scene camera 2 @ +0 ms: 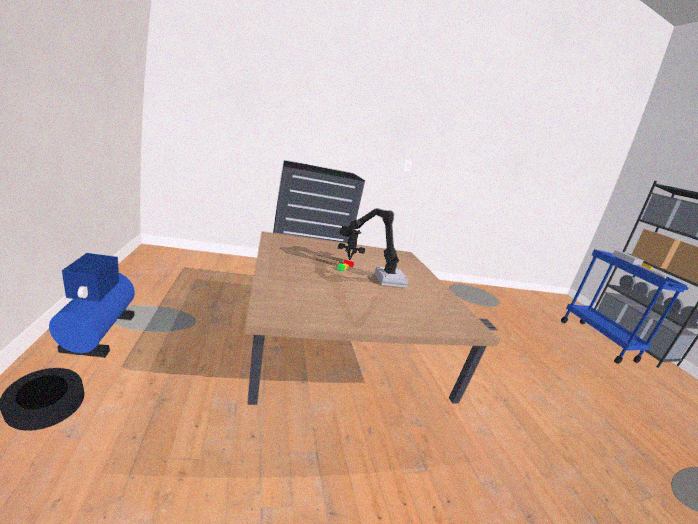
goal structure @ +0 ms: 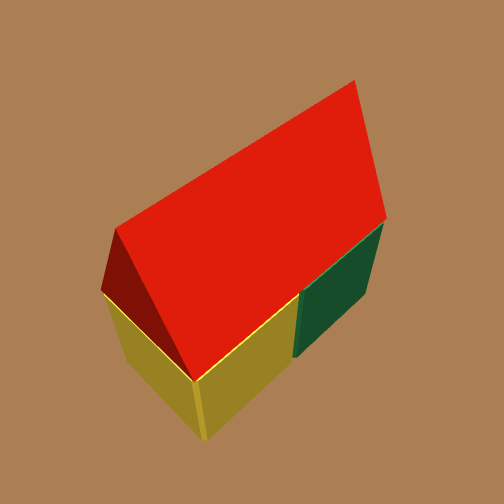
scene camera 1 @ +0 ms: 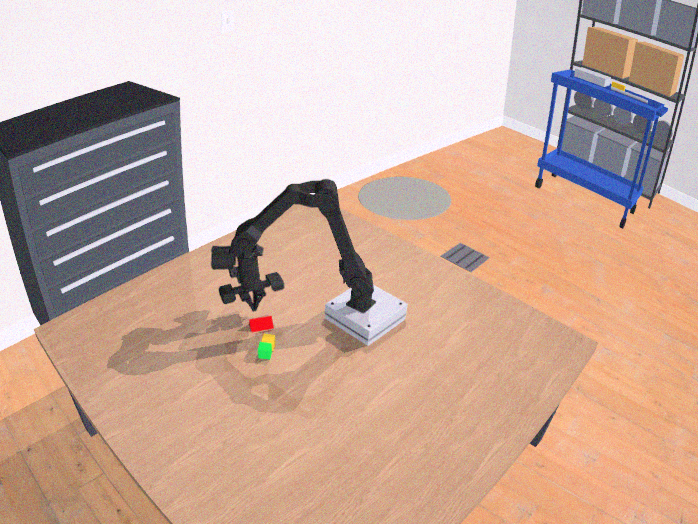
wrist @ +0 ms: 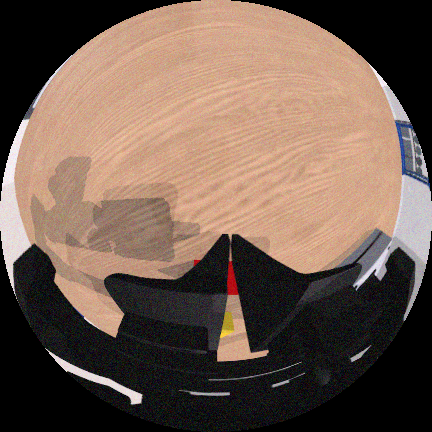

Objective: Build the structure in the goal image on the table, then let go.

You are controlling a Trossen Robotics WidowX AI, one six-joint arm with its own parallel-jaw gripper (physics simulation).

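Places are measured from the arm's base along level axes (x ahead, y left, z up), in metres.
Where they show: gripper, fingertip midpoint: (scene camera 2: 349,259) (scene camera 1: 254,310) (wrist: 228,239); arm's base at its link origin: (scene camera 2: 389,271) (scene camera 1: 361,303) (wrist: 362,285).
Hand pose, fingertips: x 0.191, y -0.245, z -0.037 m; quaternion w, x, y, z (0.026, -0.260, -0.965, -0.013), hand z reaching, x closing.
Each offset is from my fingertips to the top centre of the thing. Level surfaces: height alone.
A red block @(dx +0.025, dy +0.051, dz +0.011 m) (scene camera 1: 261,323) (scene camera 2: 349,263) (wrist: 232,280) lies on the wooden table @(dz -0.018 m) (scene camera 1: 394,428) (scene camera 2: 315,304) (wrist: 225,125), longer than the other two blocks. A green block @(dx +0.108, dy +0.139, dz +0.015 m) (scene camera 1: 264,350) (scene camera 2: 341,267) stands in front of the red one, and a yellow block @(dx +0.075, dy +0.123, dz +0.015 m) (scene camera 1: 269,340) (wrist: 227,325) is right behind the green one, partly hidden by it in the first scene view. I cannot tell whether green and yellow touch. My gripper (scene camera 1: 254,308) (scene camera 2: 350,258) (wrist: 228,239) is shut with nothing between its fingertips, a little above and behind the red block. In the wrist view the fingers hide much of the red block and the green block does not show.
The arm's pale base (scene camera 1: 366,318) (scene camera 2: 391,276) stands on the table to the right of the blocks. A dark drawer cabinet (scene camera 1: 112,203) (scene camera 2: 321,203) stands beyond the table. A blue cart (scene camera 1: 592,181) (scene camera 2: 608,327) stands on the floor at the right.
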